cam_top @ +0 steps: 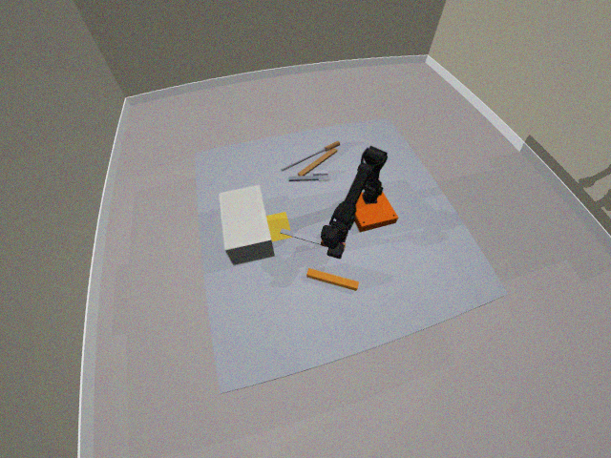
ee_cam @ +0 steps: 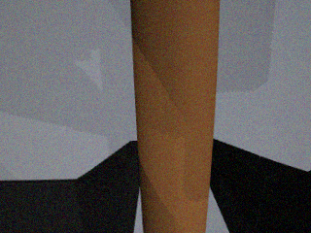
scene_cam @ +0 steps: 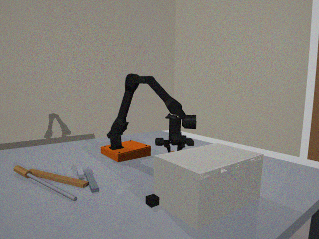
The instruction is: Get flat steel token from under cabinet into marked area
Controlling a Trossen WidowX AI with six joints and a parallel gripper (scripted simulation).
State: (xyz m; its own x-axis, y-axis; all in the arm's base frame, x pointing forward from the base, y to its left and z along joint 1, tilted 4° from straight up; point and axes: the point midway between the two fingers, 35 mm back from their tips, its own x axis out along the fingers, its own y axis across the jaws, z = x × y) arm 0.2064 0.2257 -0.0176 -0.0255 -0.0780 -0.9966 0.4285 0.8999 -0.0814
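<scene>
Right now the orange flat bar is 16 cm to the left of my gripper tip, 5 cm ahead of it and 1 cm above it. Round my gripper tip: small grey token 35 cm ahead, 10 cm to the right; wooden stick 55 cm to the right.
</scene>
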